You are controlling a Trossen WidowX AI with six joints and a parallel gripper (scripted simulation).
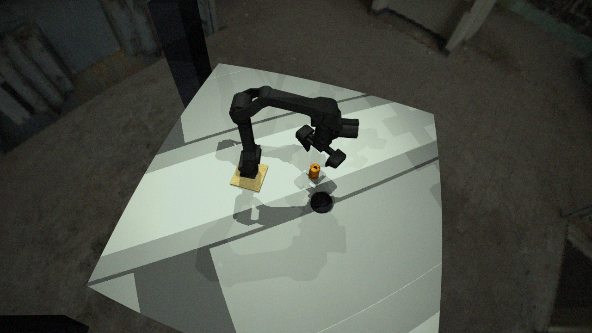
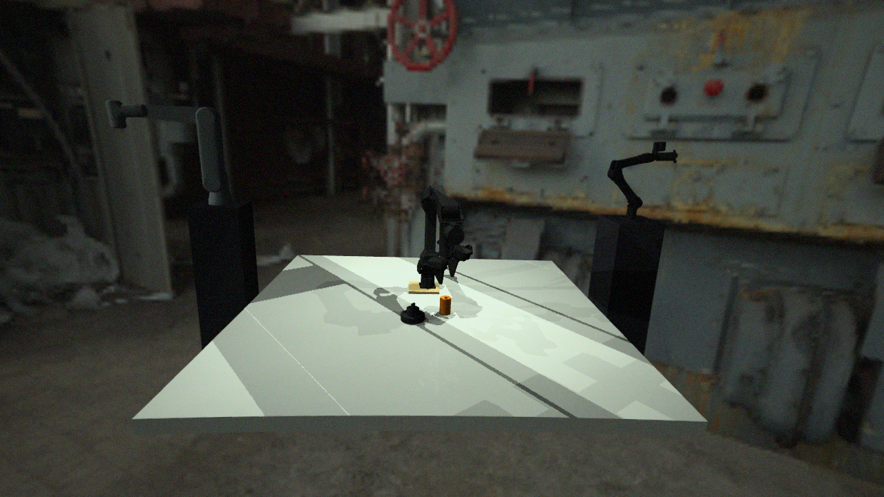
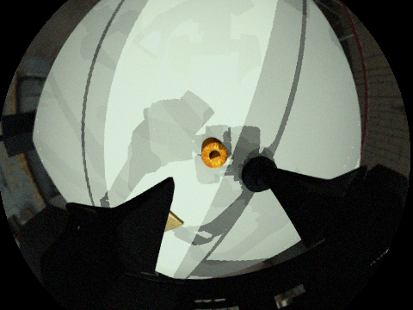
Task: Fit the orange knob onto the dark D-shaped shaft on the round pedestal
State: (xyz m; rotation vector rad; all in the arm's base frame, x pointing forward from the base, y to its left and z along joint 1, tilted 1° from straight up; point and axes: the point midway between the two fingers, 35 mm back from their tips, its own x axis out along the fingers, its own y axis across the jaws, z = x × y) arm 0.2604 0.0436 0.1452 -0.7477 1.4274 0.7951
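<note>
Right now my gripper tip is 9 cm above the orange knob. Also, from my gripper tip: round pedestal (5 cm ahead, 12 cm to the right, 9 cm below).
</note>
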